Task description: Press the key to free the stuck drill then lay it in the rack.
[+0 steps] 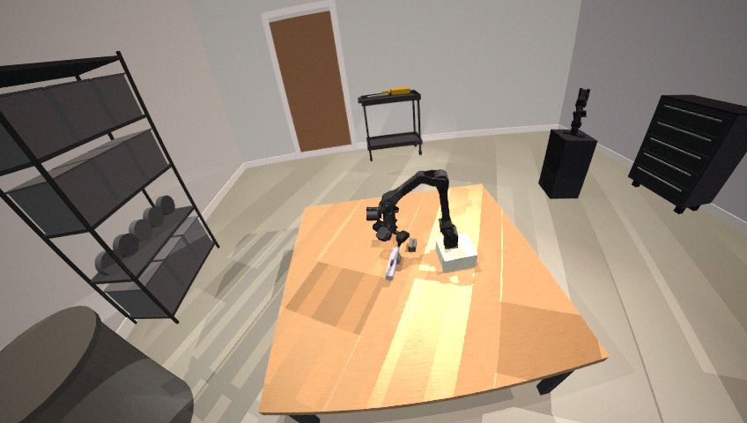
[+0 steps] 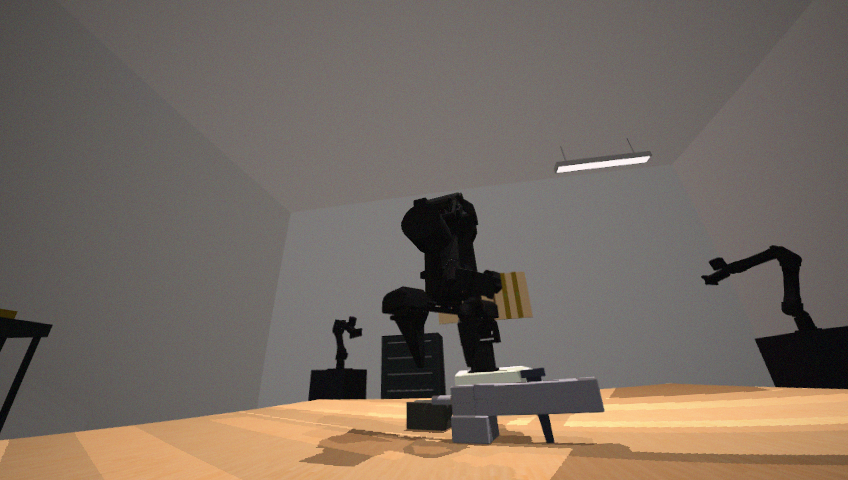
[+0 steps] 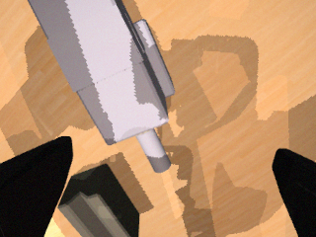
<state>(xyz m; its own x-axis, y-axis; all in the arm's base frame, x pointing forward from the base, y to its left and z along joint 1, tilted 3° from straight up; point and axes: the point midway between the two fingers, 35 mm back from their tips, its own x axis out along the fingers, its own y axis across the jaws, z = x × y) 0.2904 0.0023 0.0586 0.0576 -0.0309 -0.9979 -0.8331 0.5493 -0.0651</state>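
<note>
Right now the drill is 40 mm below my gripper tip, 30 mm to the left of it and 20 mm behind it. Round my gripper tip: dark t-shaped post (120 mm to the left, 40 mm below, 10 mm behind); then rack (100 mm behind, 70 mm to the right, 70 mm below); then long grey body (90 mm to the left, 50 mm below, 10 mm behind).
</note>
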